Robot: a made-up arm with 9 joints. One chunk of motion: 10 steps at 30 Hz.
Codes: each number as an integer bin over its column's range. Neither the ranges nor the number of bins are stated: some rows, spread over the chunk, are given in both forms.
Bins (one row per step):
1: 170 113 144 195 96 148
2: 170 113 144 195 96 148
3: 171 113 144 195 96 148
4: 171 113 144 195 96 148
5: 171 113 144 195 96 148
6: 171 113 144 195 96 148
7: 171 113 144 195 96 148
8: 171 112 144 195 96 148
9: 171 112 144 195 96 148
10: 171 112 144 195 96 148
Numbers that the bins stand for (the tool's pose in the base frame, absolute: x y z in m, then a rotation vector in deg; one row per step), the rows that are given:
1: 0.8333 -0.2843 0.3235 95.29 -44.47 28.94
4: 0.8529 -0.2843 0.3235 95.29 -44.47 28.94
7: 0.8529 -0.2843 0.3235 95.29 -44.47 28.94
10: 0.8529 -0.3039 0.3235 95.29 -44.47 28.94
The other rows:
2: 0.8333 -0.2843 0.3235 95.29 -44.47 28.94
3: 0.8529 -0.2843 0.3235 95.29 -44.47 28.94
5: 0.8529 -0.2843 0.3235 95.29 -44.47 28.94
6: 0.8529 -0.2843 0.3235 95.29 -44.47 28.94
8: 0.8529 -0.3039 0.3235 95.29 -44.47 28.94
9: 0.8529 -0.3039 0.3235 95.29 -44.47 28.94

